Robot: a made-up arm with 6 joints. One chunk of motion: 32 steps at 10 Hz.
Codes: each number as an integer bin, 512 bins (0 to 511) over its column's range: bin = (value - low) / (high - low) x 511, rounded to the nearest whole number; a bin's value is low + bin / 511 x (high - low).
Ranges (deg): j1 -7..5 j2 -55..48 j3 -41..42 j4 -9..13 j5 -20..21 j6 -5..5
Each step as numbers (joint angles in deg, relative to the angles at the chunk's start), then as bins.
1 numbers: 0.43 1.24 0.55 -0.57 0.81 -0.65
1 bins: 316 279 256 196 259 222
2 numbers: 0.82 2.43 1.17 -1.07 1.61 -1.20
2 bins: 333 285 260 184 269 194
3 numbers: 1.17 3.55 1.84 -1.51 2.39 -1.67
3 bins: 348 290 264 174 279 170
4 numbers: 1.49 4.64 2.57 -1.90 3.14 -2.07
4 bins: 362 296 268 165 288 150
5 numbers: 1.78 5.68 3.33 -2.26 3.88 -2.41
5 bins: 374 301 273 157 298 132
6 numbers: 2.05 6.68 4.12 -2.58 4.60 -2.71
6 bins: 385 306 278 149 307 117
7 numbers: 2.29 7.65 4.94 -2.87 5.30 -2.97
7 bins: 396 311 283 142 315 104
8 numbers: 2.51 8.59 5.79 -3.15 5.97 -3.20
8 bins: 405 315 288 136 324 92
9 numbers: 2.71 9.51 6.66 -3.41 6.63 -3.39
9 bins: 413 320 293 130 332 82
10 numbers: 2.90 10.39 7.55 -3.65 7.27 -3.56
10 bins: 422 324 299 124 340 74
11 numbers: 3.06 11.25 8.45 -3.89 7.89 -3.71
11 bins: 428 329 304 119 348 66
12 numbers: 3.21 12.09 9.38 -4.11 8.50 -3.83
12 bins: 435 333 310 114 355 60
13 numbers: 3.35 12.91 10.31 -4.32 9.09 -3.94
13 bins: 441 337 316 109 363 54
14 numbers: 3.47 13.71 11.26 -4.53 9.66 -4.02
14 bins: 446 341 322 104 370 50
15 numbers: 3.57 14.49 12.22 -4.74 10.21 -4.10
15 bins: 450 345 328 99 377 46
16 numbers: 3.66 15.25 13.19 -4.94 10.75 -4.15
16 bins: 454 349 334 94 383 43
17 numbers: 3.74 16.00 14.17 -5.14 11.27 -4.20
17 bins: 457 352 340 90 390 41
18 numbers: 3.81 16.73 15.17 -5.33 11.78 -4.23
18 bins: 460 356 346 85 396 39
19 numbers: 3.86 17.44 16.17 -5.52 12.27 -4.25
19 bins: 462 359 352 81 402 38
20 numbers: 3.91 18.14 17.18 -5.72 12.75 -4.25
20 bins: 465 363 358 76 408 38
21 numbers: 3.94 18.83 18.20 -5.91 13.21 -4.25
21 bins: 466 366 364 72 414 38
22 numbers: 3.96 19.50 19.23 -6.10 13.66 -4.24
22 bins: 467 370 371 67 420 39
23 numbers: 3.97 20.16 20.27 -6.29 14.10 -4.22
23 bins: 467 373 377 63 425 40
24 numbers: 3.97 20.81 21.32 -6.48 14.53 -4.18
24 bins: 467 376 384 59 430 42
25 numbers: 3.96 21.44 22.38 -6.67 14.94 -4.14
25 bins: 467 379 390 54 435 44
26 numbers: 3.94 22.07 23.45 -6.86 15.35 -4.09
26 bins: 466 382 397 50 441 47
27 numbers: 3.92 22.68 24.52 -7.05 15.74 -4.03
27 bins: 465 385 403 45 445 50
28 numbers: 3.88 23.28 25.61 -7.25 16.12 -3.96
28 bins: 463 388 410 41 450 53
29 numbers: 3.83 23.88 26.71 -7.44 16.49 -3.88
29 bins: 461 391 417 36 455 57
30 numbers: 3.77 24.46 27.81 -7.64 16.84 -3.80
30 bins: 459 394 424 32 459 61
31 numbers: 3.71 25.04 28.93 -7.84 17.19 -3.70
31 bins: 456 397 431 27 464 66
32 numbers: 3.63 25.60 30.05 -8.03 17.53 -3.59
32 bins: 453 400 437 23 468 72
